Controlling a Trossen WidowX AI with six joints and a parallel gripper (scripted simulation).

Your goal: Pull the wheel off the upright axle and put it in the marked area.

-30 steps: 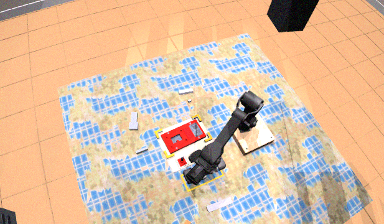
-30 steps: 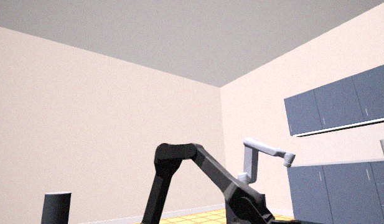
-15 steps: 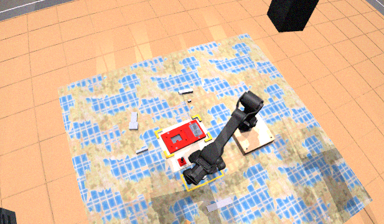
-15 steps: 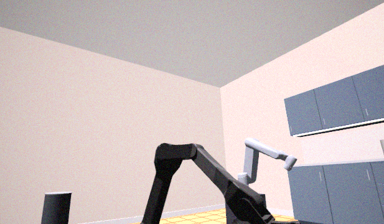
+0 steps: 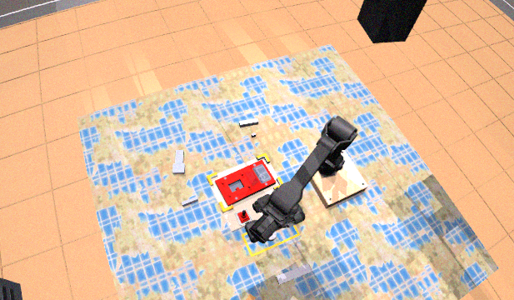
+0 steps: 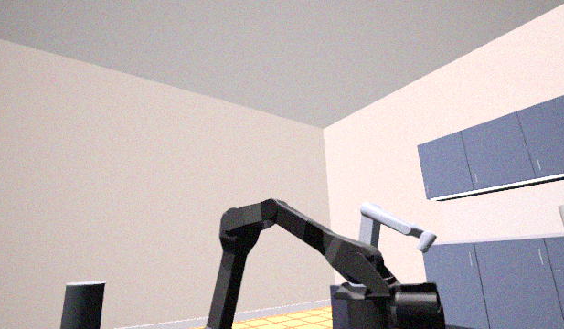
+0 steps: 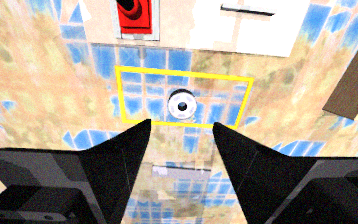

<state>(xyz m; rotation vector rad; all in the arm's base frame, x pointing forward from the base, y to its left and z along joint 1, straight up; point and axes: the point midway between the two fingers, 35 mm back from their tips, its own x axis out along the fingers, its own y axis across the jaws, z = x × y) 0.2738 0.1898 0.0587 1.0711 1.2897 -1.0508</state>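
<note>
The white wheel lies 6 cm below my gripper tip.
</note>
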